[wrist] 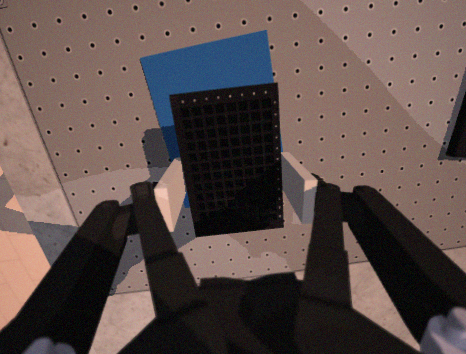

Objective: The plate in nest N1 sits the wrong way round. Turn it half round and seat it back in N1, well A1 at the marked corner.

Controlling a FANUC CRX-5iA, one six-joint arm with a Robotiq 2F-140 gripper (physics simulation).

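Note:
A black well plate (232, 155) with a grid of wells is held between the two pale finger pads of my gripper (232, 170), gripped by its long sides. The plate is raised above the board, and small light dots run along its far and right edges. A flat blue rectangle (210, 67) lies on the board beneath and beyond the plate, partly hidden by it. The view does not show which nest this is. Well A1 and the marked corner cannot be made out.
A perforated board (350, 165) lies under everything. Its left edge meets a pale stone-like surface (30, 135). Part of a dark object with a grey rim (452, 125) shows at the right edge. Shadows fall over the board at the left and upper right.

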